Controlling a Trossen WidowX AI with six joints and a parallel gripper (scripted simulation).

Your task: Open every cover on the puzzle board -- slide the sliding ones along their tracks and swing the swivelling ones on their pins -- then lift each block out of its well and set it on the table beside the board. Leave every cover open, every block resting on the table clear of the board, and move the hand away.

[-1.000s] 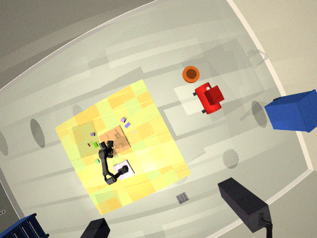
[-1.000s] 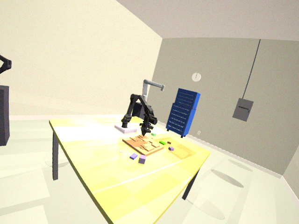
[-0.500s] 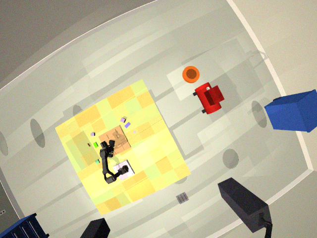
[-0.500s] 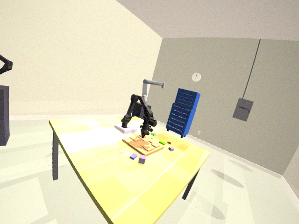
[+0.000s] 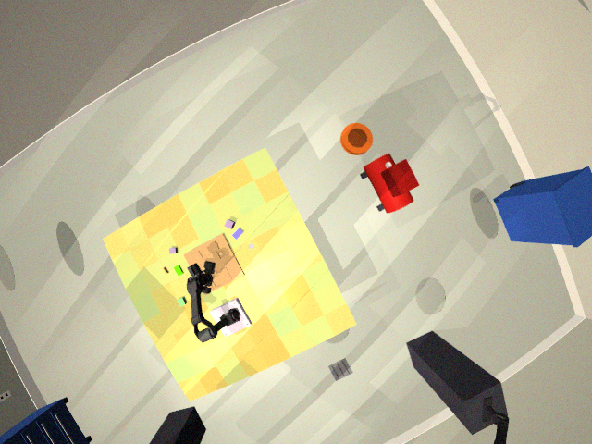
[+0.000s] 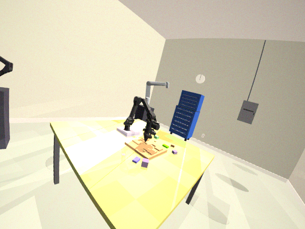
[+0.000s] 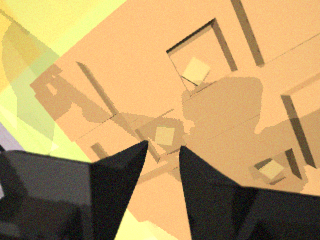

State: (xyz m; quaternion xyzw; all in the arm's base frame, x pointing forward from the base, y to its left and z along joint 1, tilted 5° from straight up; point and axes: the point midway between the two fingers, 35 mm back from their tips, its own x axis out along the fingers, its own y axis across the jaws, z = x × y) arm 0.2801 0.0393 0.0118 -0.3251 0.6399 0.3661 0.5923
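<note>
My gripper tip is now 40 mm short of the tan puzzle board and 30 mm above it. From my gripper tip the other things lie so: lilac block: 230 mm ahead, 210 mm to the left, 30 mm below; brown block: 130 mm ahead, 310 mm to the left, 40 mm below.
</note>
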